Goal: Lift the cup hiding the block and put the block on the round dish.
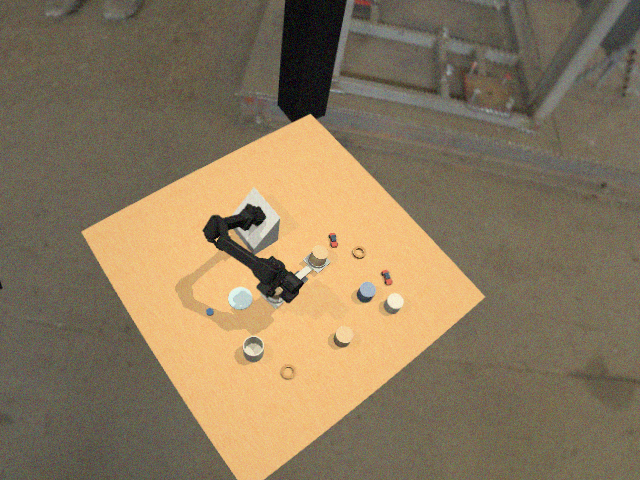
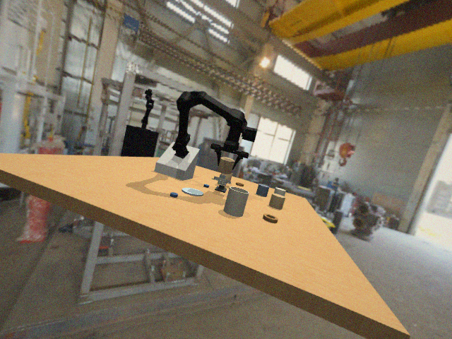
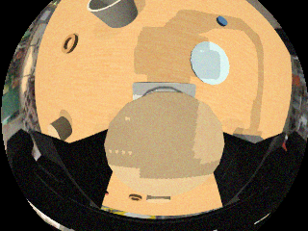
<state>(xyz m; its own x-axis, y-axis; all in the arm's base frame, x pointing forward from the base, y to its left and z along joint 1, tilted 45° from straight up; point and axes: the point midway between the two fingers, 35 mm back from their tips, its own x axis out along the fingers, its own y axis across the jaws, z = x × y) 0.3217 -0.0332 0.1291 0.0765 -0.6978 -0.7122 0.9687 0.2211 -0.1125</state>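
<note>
Right now the grey block is 60 mm below my gripper tip, 10 mm to the left of it and 10 mm behind it. Also, from my gripper tip: pale blue round dish: 140 mm below, 110 mm to the right, 90 mm behind.
</note>
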